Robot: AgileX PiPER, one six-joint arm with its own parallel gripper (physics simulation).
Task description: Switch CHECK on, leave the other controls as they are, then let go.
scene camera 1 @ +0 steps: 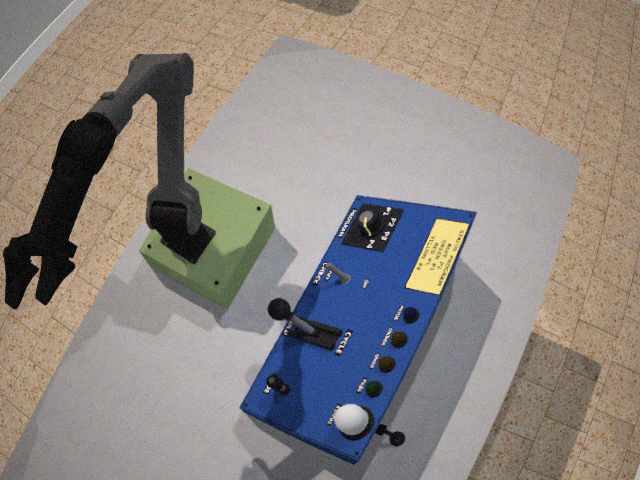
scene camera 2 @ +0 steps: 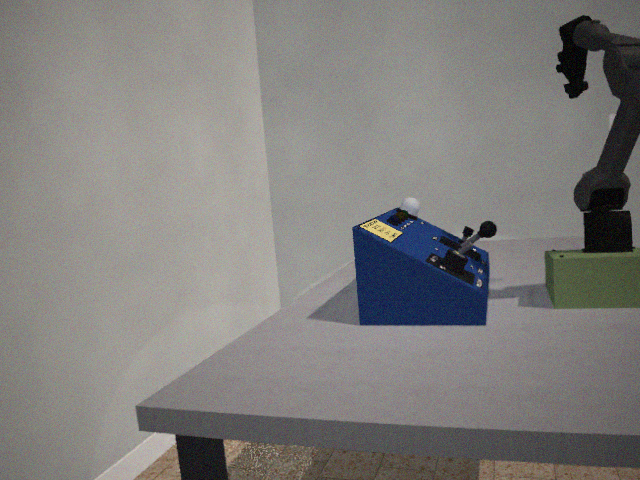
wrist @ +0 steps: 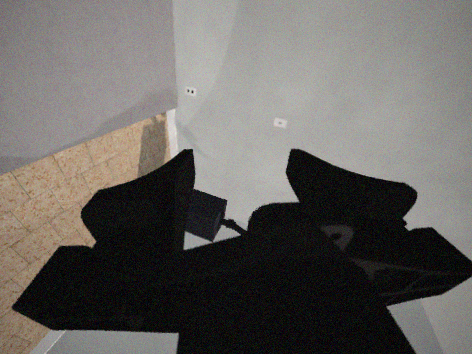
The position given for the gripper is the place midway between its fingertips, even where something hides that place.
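Observation:
The gripper can be seen in the wrist view (wrist: 242, 161) as well as at (scene camera 1: 26, 303) and (scene camera 2: 570, 84). A sloped blue panel (scene camera 1: 339, 385) is part of the scene too, and the panel also appears in scene camera 2 (scene camera 2: 400, 281).

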